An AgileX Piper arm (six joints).
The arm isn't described. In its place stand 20 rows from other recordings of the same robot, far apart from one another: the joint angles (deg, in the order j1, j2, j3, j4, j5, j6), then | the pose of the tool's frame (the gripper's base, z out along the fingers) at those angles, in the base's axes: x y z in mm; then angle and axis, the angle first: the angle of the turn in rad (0 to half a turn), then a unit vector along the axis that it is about.
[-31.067 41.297 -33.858 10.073 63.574 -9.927] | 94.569 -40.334 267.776 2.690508 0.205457 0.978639 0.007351
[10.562 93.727 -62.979 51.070 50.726 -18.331] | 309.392 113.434 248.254 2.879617 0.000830 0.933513 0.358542
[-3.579 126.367 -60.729 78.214 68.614 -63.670] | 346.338 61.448 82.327 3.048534 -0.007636 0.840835 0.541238
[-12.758 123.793 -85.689 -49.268 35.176 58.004] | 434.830 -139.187 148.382 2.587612 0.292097 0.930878 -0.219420
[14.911 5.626 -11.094 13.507 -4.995 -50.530] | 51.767 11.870 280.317 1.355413 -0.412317 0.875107 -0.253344
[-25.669 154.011 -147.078 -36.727 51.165 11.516] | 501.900 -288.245 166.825 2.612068 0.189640 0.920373 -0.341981
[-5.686 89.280 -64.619 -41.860 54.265 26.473] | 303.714 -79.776 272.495 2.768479 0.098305 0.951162 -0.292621
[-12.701 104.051 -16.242 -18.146 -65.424 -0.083] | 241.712 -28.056 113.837 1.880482 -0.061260 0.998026 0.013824
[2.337 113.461 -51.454 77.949 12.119 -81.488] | 346.871 32.855 91.531 2.610924 -0.081310 0.991687 0.099731
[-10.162 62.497 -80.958 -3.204 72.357 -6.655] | 181.129 -37.390 442.853 2.441298 0.032000 0.995949 -0.084030
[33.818 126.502 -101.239 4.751 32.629 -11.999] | 410.506 279.888 188.382 2.519535 -0.362159 0.927107 0.096505
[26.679 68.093 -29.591 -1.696 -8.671 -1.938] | 209.141 105.545 241.105 2.030892 -0.260479 0.956841 0.128861
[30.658 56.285 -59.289 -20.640 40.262 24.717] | 180.076 82.643 391.172 2.098111 -0.125011 0.988626 0.083606
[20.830 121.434 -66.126 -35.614 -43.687 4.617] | 396.937 190.182 146.892 1.816036 -0.511024 0.838278 0.190120
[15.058 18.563 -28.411 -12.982 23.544 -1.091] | 70.730 10.572 322.134 1.713663 -0.204570 0.978406 -0.029535
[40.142 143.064 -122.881 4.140 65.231 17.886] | 387.467 334.567 127.842 3.028473 -0.180381 0.981082 0.070284
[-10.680 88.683 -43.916 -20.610 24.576 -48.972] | 272.538 -64.955 182.535 2.869865 -0.453054 0.867642 -0.204789
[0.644 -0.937 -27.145 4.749 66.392 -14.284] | -9.071 6.802 262.531 2.149639 -0.133738 0.990863 -0.017432
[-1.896 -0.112 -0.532 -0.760 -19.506 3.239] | 47.262 -1.161 246.253 1.132016 0.035065 0.999326 0.010821
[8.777 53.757 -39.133 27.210 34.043 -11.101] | 176.162 50.769 296.052 2.348426 -0.031165 0.978070 0.205930
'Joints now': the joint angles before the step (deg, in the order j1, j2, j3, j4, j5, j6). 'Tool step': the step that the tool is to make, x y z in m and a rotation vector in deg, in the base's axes. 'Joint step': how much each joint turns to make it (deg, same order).
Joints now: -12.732 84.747 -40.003 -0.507 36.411 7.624
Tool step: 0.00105 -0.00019 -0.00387 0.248 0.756 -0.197
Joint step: 0.001 0.935 -0.006 0.044 -0.136 0.175
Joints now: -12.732 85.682 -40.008 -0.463 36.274 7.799
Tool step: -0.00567 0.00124 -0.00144 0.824 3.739 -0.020
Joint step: -0.001 0.068 0.001 0.000 3.760 -0.004
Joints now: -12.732 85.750 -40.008 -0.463 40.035 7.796
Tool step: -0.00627 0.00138 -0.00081 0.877 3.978 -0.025
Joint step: 0.001 0.000 0.001 0.000 4.073 0.001
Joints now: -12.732 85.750 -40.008 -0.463 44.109 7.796
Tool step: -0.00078 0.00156 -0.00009 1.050 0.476 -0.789
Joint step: 0.000 -0.001 0.001 1.212 0.696 -0.001
